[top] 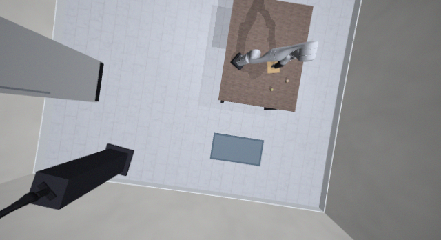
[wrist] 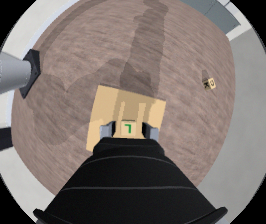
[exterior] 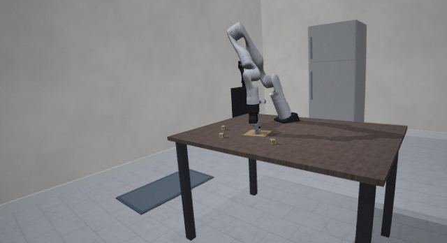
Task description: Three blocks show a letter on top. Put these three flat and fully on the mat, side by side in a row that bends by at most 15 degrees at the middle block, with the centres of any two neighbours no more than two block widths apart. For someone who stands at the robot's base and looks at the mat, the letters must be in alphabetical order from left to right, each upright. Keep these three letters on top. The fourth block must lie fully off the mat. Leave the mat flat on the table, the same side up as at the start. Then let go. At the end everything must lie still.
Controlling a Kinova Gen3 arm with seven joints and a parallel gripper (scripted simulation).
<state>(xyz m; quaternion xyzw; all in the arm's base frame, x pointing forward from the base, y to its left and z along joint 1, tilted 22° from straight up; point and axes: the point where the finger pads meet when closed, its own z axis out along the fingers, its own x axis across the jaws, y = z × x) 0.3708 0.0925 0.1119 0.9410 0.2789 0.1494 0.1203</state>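
Now: the mat 20 mm below my hand, 10 mm to the right of it and 10 mm behind it. From my hand the other things lie so: tan block: 190 mm ahead, 120 mm to the right, 10 mm below.
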